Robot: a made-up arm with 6 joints.
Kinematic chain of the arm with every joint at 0, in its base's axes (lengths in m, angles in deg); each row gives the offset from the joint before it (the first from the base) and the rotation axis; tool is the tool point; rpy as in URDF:
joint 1: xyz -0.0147 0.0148 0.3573 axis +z
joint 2: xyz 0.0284 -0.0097 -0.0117 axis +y
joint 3: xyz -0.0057 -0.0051 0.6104 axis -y
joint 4: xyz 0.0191 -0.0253 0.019 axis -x
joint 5: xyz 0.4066 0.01 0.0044 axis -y
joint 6: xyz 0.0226 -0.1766 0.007 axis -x
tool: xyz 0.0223 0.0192 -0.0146 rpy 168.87 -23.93 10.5
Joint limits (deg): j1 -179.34..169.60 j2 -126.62..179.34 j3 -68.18..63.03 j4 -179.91..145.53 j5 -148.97..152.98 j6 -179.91..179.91
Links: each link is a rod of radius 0.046 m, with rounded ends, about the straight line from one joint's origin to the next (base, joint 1, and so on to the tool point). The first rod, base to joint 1, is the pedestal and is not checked.
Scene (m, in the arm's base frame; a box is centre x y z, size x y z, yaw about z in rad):
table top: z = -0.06
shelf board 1: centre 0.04 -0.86 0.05 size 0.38 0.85 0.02 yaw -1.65
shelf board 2: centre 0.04 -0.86 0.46 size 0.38 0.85 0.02 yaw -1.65
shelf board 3: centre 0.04 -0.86 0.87 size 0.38 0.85 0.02 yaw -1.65
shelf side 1: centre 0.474 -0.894 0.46 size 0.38 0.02 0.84 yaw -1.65
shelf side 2: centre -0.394 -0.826 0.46 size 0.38 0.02 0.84 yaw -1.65
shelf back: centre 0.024 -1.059 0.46 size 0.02 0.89 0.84 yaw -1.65
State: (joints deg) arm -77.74 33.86 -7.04 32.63 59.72 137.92
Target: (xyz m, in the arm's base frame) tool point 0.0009 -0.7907 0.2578
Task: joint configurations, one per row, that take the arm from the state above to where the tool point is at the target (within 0.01 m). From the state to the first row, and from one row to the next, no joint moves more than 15 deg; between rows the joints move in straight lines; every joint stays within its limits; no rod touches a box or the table.
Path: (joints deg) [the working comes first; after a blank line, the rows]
Joints at the target: -75.90 58.92 -20.11 30.63 58.29 137.13
Straight joint move there: touches shelf board 2.

1: -73.87 25.20 -19.57 30.29 60.01 137.94
2: -70.01 16.54 -32.10 27.95 60.30 137.96
3: -66.14 7.89 -44.63 25.62 60.59 137.97
4: -65.13 22.67 -49.50 25.17 59.43 137.37
5: -64.13 37.46 -54.36 24.73 58.28 136.76
6: -63.13 52.25 -59.23 24.28 57.12 136.15
7: -67.38 54.48 -46.19 26.40 57.51 136.48
8: -71.64 56.70 -33.15 28.51 57.90 136.80
9: -75.90 58.92 -20.11 30.63 58.29 137.13

